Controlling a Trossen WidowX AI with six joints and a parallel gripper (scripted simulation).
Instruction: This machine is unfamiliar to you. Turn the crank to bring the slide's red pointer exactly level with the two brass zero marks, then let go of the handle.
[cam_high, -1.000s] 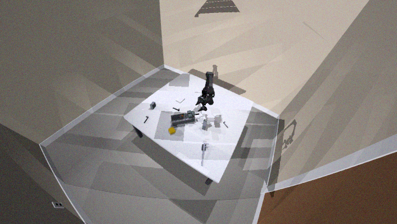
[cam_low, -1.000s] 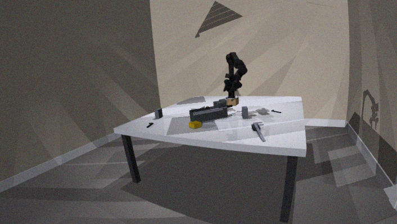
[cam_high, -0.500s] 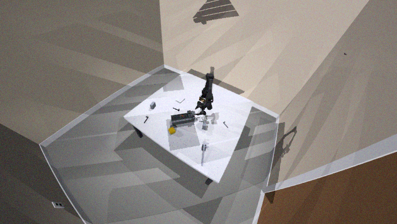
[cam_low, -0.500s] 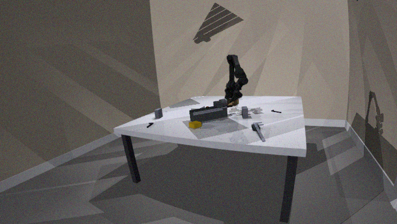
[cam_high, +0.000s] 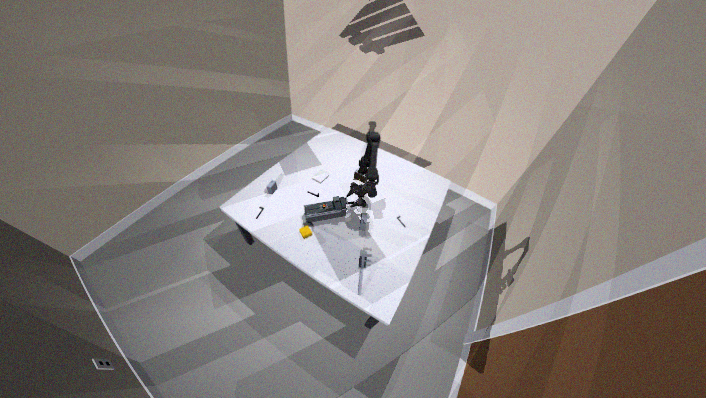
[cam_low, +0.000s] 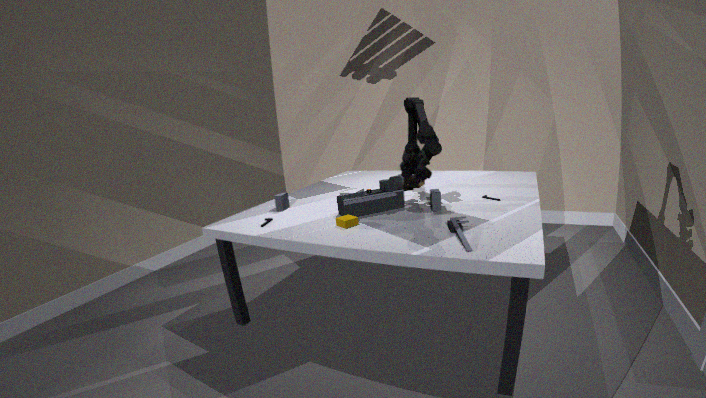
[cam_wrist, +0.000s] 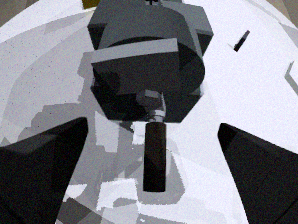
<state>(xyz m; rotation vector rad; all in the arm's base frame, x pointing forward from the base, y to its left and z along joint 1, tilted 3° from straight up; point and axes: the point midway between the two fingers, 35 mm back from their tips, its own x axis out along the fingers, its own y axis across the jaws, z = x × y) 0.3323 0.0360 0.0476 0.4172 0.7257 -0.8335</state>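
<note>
My gripper tip is now 10 mm past the dark crank handle, 10 mm to the right of it and 20 mm above it. From my gripper tip the other things lie so: yellow block 290 mm ahead, 170 mm to the right, 70 mm below; red pointer 100 mm ahead, 130 mm to the right.
</note>
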